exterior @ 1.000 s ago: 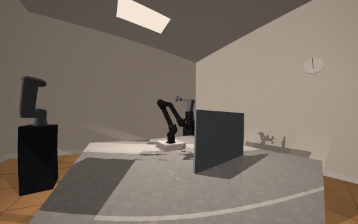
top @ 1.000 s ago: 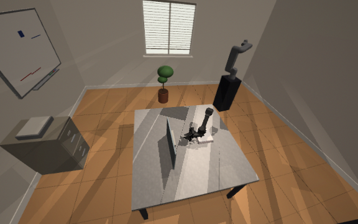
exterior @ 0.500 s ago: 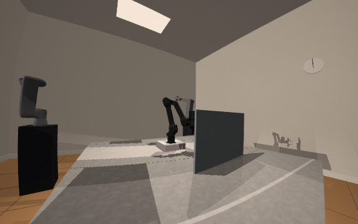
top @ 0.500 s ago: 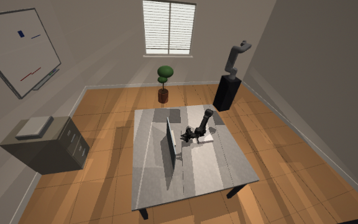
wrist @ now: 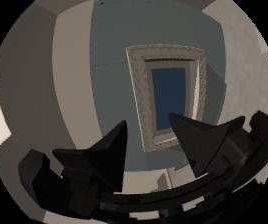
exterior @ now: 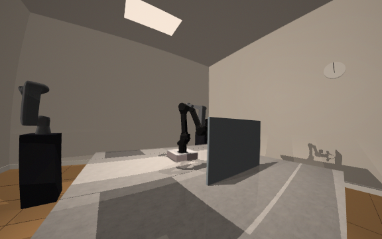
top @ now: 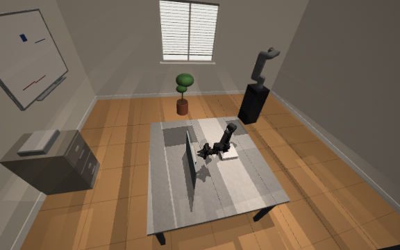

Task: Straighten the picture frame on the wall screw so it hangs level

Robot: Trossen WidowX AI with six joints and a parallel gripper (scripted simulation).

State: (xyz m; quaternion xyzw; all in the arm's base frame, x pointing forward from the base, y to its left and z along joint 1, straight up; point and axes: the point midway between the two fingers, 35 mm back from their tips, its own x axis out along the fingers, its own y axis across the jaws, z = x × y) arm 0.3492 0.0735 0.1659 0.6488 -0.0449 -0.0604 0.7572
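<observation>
Now: the picture frame 4 cm ahead of my gripper tip, 2 cm to the right of it and 5 cm below it. From my gripper tip the other things lie so: grey wall panel (6 cm ahead, 6 cm below).
</observation>
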